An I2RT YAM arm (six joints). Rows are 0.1 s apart.
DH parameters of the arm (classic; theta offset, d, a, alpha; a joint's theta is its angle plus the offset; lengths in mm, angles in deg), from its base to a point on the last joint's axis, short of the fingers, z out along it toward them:
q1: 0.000 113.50 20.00 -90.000
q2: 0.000 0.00 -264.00 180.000
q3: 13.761 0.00 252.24 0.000
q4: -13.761 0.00 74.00 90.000
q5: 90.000 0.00 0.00 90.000
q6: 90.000 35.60 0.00 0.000
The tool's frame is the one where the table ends.
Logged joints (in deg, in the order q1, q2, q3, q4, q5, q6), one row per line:
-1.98 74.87 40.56 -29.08 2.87 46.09
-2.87 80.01 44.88 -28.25 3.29 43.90
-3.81 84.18 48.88 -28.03 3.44 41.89
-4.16 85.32 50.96 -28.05 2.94 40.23
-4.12 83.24 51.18 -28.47 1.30 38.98
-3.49 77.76 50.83 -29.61 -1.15 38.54
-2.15 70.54 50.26 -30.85 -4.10 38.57
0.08 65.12 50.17 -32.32 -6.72 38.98
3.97 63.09 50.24 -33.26 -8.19 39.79
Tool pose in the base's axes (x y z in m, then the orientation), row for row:
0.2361 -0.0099 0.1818 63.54 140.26 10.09
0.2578 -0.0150 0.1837 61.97 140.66 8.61
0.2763 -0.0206 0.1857 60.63 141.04 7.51
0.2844 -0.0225 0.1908 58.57 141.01 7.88
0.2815 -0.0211 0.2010 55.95 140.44 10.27
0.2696 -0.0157 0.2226 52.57 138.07 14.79
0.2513 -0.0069 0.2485 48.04 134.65 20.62
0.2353 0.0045 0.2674 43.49 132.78 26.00
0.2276 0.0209 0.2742 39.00 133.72 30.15
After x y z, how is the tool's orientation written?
As a rotation vector, in degrees.
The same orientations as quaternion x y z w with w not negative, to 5 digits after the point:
0.40146 0.88620 0.06375 0.22230
0.39218 0.89018 0.05449 0.22540
0.38412 0.89356 0.04758 0.22747
0.37241 0.89659 0.05010 0.23435
0.35791 0.89838 0.06570 0.24596
0.34075 0.89494 0.09587 0.27163
0.31671 0.88769 0.13594 0.30534
0.28944 0.88370 0.17304 0.32458
0.25914 0.88853 0.20034 0.32130

